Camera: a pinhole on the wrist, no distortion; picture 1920 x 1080 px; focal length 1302.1 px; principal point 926.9 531.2 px. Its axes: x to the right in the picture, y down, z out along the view. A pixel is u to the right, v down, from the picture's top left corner.
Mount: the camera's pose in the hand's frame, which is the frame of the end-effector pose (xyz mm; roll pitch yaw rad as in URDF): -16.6 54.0 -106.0 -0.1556 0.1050 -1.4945
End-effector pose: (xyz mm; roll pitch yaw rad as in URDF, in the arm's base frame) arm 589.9 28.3 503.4 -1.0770 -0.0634 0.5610
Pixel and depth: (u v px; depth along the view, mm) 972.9 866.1 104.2
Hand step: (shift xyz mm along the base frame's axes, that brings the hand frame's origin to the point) 17.9 27.0 -40.2
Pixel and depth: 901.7 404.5 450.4
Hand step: -162.8 265.4 148.3
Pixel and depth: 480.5 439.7 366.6
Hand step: -156.4 263.8 3.4
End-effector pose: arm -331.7 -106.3 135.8 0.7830 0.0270 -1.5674
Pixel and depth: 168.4 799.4 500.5
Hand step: -64.5 -157.7 496.1
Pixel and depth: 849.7 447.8 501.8
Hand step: -254.0 -40.1 303.5
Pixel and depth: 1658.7 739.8 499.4
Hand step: -427.5 -167.4 53.3
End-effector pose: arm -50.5 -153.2 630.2 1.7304 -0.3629 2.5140
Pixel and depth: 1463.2 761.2 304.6
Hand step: -15.5 202.5 -77.8
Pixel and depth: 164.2 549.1 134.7
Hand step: 62.8 19.9 106.1
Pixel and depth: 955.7 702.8 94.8
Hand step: 0.2 -9.7 47.2
